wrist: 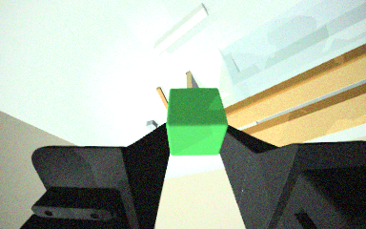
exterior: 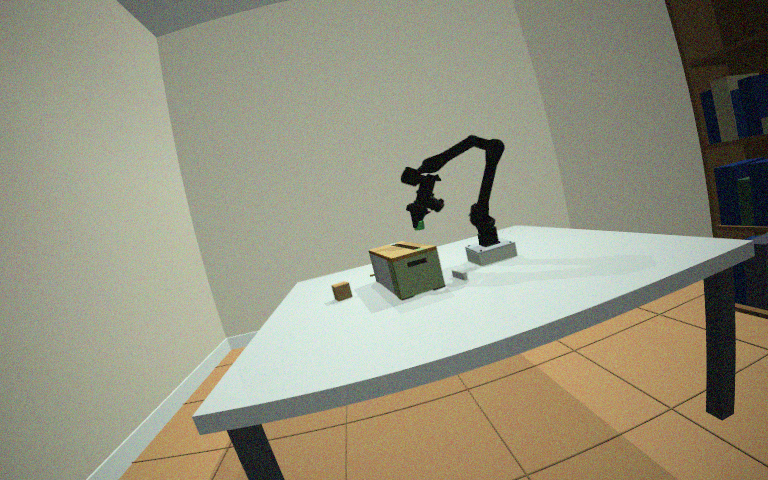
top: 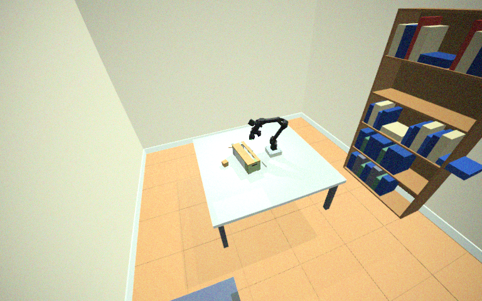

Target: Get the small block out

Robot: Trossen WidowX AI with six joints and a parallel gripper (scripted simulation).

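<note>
The green block is 10 mm to the left of my gripper tip, 10 mm behind it and 10 mm above it. The rest, counted from my gripper tip: box (160 mm to the left, 110 mm below, 70 mm ahead); tan cube (340 mm ahead, 140 mm to the left, 140 mm below).
</note>
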